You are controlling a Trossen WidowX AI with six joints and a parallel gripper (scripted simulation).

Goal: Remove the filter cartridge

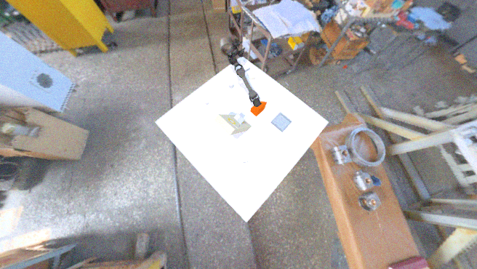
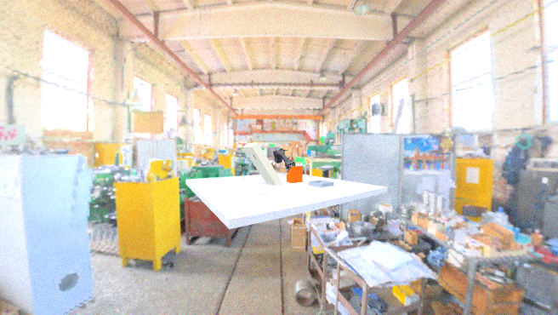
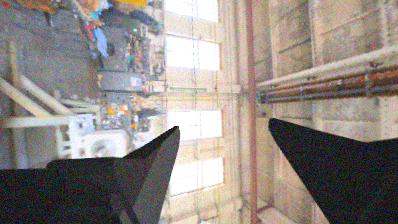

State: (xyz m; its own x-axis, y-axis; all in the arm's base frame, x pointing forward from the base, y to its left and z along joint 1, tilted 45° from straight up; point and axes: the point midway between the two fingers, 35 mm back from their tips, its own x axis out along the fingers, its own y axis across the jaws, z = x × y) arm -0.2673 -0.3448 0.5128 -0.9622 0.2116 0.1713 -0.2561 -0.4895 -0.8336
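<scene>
The round filter cartridge is 66 cm ahead of my gripper tip and 66 cm to the left of it. Also, from my gripper tip: grey tray 18 cm ahead, 87 cm to the left, 25 cm below; cream service panel 62 cm ahead, 65 cm to the left, 8 cm below.
</scene>
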